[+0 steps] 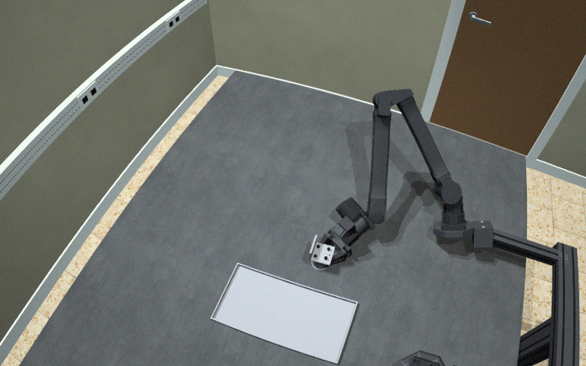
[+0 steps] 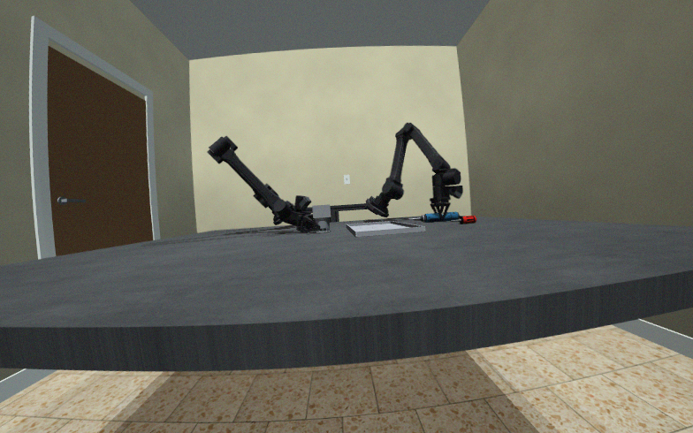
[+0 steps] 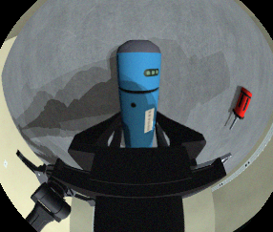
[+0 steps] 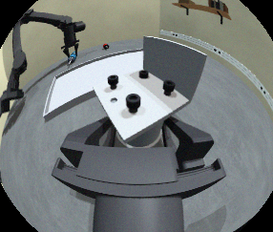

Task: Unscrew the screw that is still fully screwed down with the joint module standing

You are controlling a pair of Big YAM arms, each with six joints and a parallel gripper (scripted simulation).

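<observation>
Now: the grey bracket 5 cm above my right hand. The rest, counted from my right hand: flat white tray 22 cm to the left, 4 cm ahead, 2 cm below; red-handled screwdriver 55 cm to the left, 10 cm ahead, 1 cm below.
</observation>
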